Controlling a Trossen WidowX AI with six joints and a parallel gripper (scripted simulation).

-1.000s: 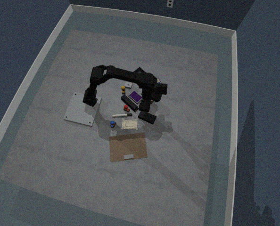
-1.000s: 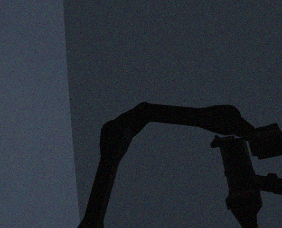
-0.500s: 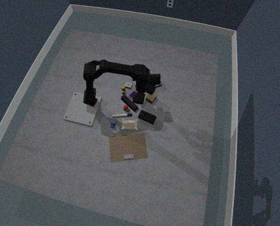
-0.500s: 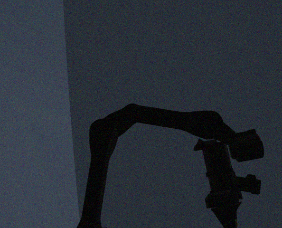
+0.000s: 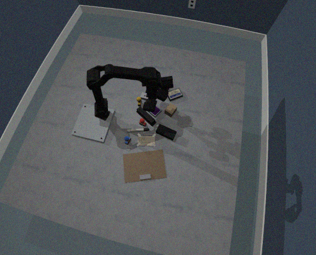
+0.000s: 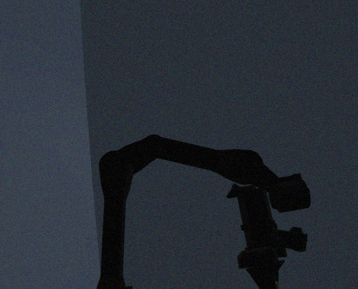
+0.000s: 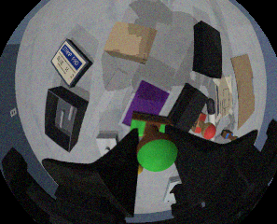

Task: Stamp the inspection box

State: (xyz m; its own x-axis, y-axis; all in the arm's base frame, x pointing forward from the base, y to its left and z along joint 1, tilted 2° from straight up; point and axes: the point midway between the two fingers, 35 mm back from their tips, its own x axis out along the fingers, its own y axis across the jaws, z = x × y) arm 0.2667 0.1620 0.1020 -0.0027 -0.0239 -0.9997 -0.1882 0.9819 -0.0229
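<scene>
The purple ink pad lies 9 cm below my gripper tip. Round my gripper tip: long black bar (2 cm behind, 6 cm to the right, 8 cm below); then yellow stamp (10 cm behind, 1 cm to the left, 7 cm below); then green-knobbed stamp (right at my gripper tip).
</scene>
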